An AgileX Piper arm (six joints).
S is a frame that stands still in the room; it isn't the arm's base.
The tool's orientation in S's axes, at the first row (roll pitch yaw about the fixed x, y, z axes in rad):
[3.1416, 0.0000, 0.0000]
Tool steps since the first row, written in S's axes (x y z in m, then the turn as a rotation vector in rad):
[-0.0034, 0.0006, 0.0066, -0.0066, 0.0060, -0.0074]
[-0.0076, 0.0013, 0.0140, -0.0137, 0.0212, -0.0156]
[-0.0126, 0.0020, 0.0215, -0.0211, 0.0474, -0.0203]
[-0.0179, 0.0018, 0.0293, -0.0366, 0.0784, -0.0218]
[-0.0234, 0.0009, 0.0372, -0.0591, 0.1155, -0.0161]
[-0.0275, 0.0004, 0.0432, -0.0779, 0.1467, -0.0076]
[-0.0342, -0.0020, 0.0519, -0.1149, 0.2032, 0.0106]
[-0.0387, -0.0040, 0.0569, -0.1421, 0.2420, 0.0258]
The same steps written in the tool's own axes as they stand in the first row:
[-0.0034, -0.0006, -0.0066, -0.0066, -0.0060, 0.0074]
[-0.0076, -0.0013, -0.0140, -0.0137, -0.0212, 0.0156]
[-0.0126, -0.0020, -0.0215, -0.0211, -0.0474, 0.0203]
[-0.0179, -0.0018, -0.0293, -0.0366, -0.0784, 0.0218]
[-0.0234, -0.0009, -0.0372, -0.0591, -0.1155, 0.0161]
[-0.0275, -0.0004, -0.0432, -0.0779, -0.1467, 0.0076]
[-0.0342, 0.0020, -0.0519, -0.1149, -0.2032, -0.0106]
[-0.0387, 0.0040, -0.0569, -0.1421, -0.2420, -0.0258]

